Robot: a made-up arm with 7 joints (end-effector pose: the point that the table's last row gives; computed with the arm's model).
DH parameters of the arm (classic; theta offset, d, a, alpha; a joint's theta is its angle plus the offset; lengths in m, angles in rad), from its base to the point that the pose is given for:
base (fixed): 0 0 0 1.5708
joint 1: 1.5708 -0.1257 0 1.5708
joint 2: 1.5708 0 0 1.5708
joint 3: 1.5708 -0.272 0 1.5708
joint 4: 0 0 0 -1.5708
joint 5: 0 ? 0 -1.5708
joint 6: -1.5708 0 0 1.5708
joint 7: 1.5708 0 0 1.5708
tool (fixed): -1.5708 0 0 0
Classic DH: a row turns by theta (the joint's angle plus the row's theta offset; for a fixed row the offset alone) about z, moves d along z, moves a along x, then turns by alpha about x.
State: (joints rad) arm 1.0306 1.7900 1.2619 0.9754 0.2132 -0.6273 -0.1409
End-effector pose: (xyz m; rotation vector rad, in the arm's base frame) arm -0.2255 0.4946 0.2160 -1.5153 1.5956 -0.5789
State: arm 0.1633 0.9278 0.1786 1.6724 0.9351 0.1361 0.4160
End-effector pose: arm 0.2832 0.3502 -0.0622 -0.2776 -1.7757 -0.3522
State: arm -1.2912 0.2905 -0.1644 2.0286 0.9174 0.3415 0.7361
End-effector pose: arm -0.0824 0.1301 -0.2770 -1.2951 -0.4182 0.4049
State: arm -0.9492 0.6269 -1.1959 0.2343 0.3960 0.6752 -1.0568
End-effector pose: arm -0.3700 0.3941 -0.2938 1.0532 0.9371 -1.7508
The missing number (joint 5, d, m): -0.2751
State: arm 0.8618 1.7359 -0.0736 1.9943 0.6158 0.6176 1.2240
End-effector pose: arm 0.1568 0.2855 0.1950 0.3114 -0.9616 -1.3090
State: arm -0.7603 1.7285 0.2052 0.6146 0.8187 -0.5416 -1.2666
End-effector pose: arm 0.1883 0.6112 -0.0274 2.1981 -1.5001 0.1473
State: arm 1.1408 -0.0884 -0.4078 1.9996 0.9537 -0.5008 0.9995
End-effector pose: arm 0.2305 0.0129 0.1470 1.1242 1.7794 0.9948
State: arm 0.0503 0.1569 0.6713 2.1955 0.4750 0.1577 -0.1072
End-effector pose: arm 0.1789 0.2802 -0.0792 0.3024 -2.1833 0.5899
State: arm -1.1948 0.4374 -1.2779 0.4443 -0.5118 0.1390 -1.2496
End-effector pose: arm -0.4705 0.2436 -0.2225 0.0215 -0.2931 -1.7956
